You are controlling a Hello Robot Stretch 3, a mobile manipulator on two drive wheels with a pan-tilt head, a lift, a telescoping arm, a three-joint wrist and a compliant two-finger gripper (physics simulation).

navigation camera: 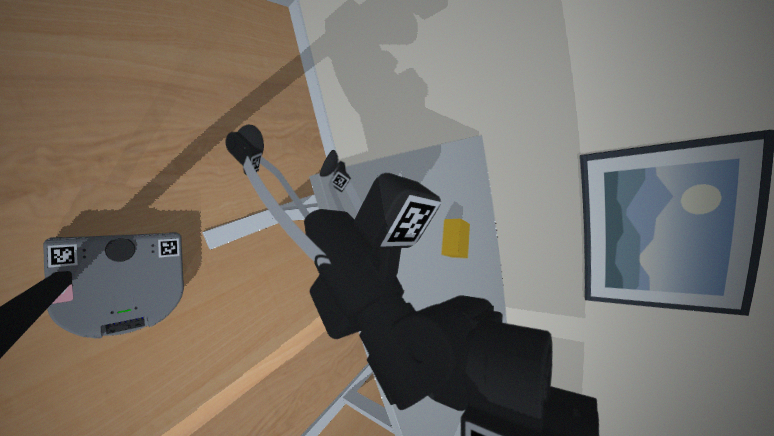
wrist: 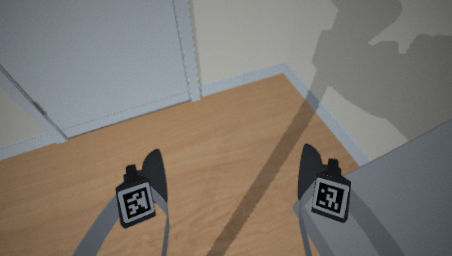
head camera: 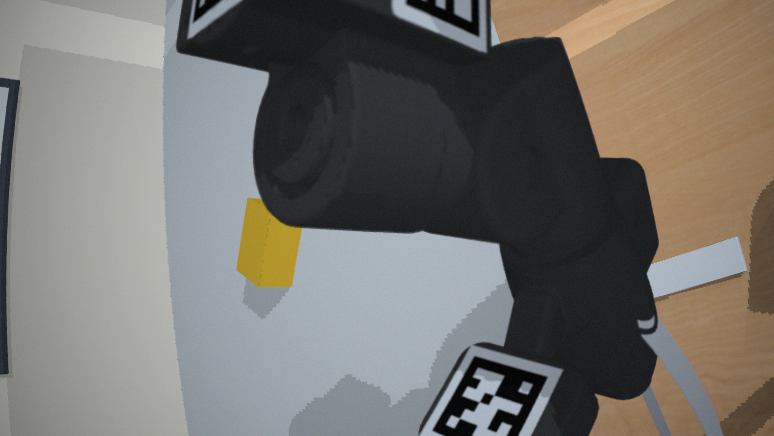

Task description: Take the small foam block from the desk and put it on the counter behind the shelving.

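Where they show: gripper, fingertip midpoint: (navigation camera: 288, 146); robot's base at its link origin: (navigation camera: 120, 248).
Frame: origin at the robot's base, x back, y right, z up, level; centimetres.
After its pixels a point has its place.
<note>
The small foam block (head camera: 266, 254) @(z 99.1, x -2.4, y 57.3 cm) (navigation camera: 455, 238) @(z 98.5, x -1.3, y 57.1 cm) is yellow and stands on the pale grey-blue desk (head camera: 379, 303) @(z 95.1, x -6.2, y 42.7 cm) (navigation camera: 473, 178) @(z 95.1, x -19.1, y 81.0 cm) (wrist: 420, 200), near the desk's wall side. In the head camera view my wrist covers one top corner of it. My gripper (navigation camera: 288, 153) @(z 95.3, x -16.0, y 16.3 cm) (wrist: 231, 165) @(z 95.3, x -16.0, y 16.3 cm) is open with nothing between its fingers. The fingers point past the end of the desk, over the wooden floor, apart from the block. The block does not show in the wrist view. The counter and the shelving do not show in these views.
A wall with a framed picture (navigation camera: 671, 232) @(z 149.4, x 0.9, y 107.9 cm) runs along the desk's far side. A desk leg (head camera: 698, 266) (navigation camera: 238, 231) reaches over the floor near my base (navigation camera: 135, 281) @(z 16.0, x 10.1, y 3.3 cm). A closed door (wrist: 100, 60) and a wall corner stand beyond my fingers.
</note>
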